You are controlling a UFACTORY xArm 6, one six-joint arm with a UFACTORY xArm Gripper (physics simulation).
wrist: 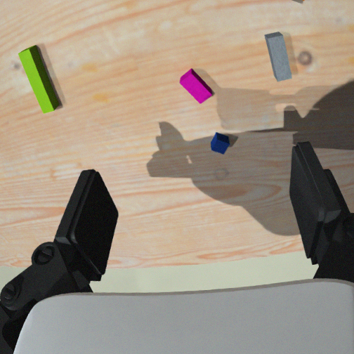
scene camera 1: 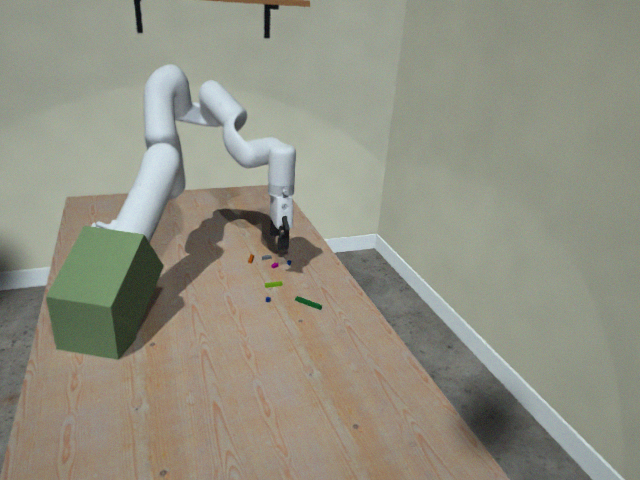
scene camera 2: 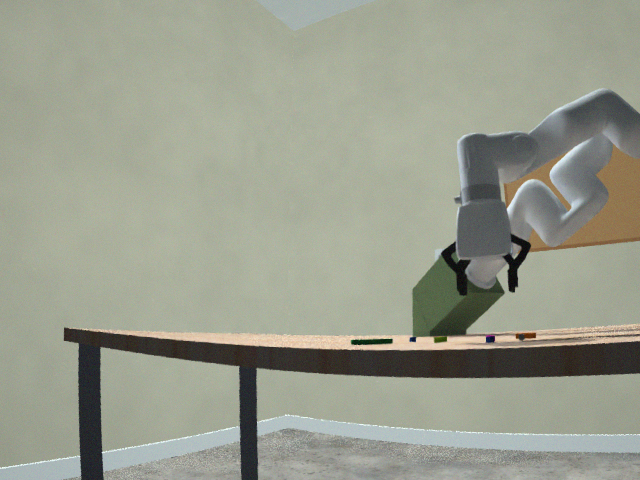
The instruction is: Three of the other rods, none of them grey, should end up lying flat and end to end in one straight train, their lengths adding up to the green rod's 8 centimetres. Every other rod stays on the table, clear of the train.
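Where they show: gripper, fingertip midpoint: (scene camera 1: 279,242) (scene camera 2: 487,293); arm's base, link origin: (scene camera 1: 125,246) (scene camera 2: 476,270).
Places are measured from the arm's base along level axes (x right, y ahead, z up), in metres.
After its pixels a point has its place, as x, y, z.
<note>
My gripper (scene camera 1: 282,251) {-0.230, 0.373, -0.091} (scene camera 2: 487,292) {-0.230, 0.373, -0.091} (wrist: 196,180) is open and empty above the table. In the wrist view, a blue cube-like rod (scene camera 1: 288,262) {-0.246, 0.404, -0.169} (wrist: 220,143) lies ahead of the fingers and a magenta rod (scene camera 1: 275,265) {-0.225, 0.364, -0.169} (wrist: 196,86) lies beyond it, apart and slanted. A lime rod (scene camera 1: 273,284) {-0.114, 0.361, -0.169} (scene camera 2: 440,339) {-0.127, 0.375, -0.171} (wrist: 39,80) lies flat at the left of the wrist view. The dark green rod (scene camera 1: 308,302) {-0.022, 0.459, -0.168} (scene camera 2: 371,341) {-0.029, 0.464, -0.171} and a second blue cube-like rod (scene camera 1: 267,299) {-0.035, 0.347, -0.169} (scene camera 2: 412,339) {-0.042, 0.353, -0.172} lie nearer scene camera 1. An orange rod (scene camera 1: 251,258) {-0.263, 0.288, -0.168} (scene camera 2: 528,335) {-0.275, 0.293, -0.171} lies apart. No rods visibly touch.
A grey rod (scene camera 1: 266,257) {-0.274, 0.334, -0.169} (wrist: 278,56) lies between the orange and magenta rods. A large green block (scene camera 1: 103,289) {0.172, 0.000, -0.016} (scene camera 2: 439,304) {0.093, 0.055, -0.088} stands at the left of the table (scene camera 1: 232,403) {0.342, 0.292, -0.177} in scene camera 1. The table's right edge runs beyond the dark green rod.
</note>
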